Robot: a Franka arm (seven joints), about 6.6 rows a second.
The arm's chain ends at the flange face. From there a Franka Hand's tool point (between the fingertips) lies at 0.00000 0.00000 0.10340 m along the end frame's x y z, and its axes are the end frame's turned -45 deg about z.
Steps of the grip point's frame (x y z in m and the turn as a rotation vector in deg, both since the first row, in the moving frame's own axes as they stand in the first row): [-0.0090 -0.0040 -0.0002 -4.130 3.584 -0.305]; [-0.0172 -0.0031 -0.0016 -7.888 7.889 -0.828]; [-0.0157 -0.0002 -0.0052 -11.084 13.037 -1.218]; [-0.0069 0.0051 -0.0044 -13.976 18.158 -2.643]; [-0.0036 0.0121 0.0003 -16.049 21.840 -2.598]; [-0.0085 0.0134 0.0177 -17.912 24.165 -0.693]
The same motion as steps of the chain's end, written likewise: [-0.0190 0.0029 0.0003 -0.386 5.455 -0.305]; [-0.0344 0.0101 0.0004 0.001 11.156 -0.828]; [-0.0415 0.0137 -0.0006 1.381 17.056 -1.218]; [-0.0411 0.0146 0.0038 2.957 22.722 -2.643]; [-0.0404 0.0193 0.0117 4.095 26.792 -2.598]; [-0.0477 0.0234 0.0316 4.422 29.753 -0.693]
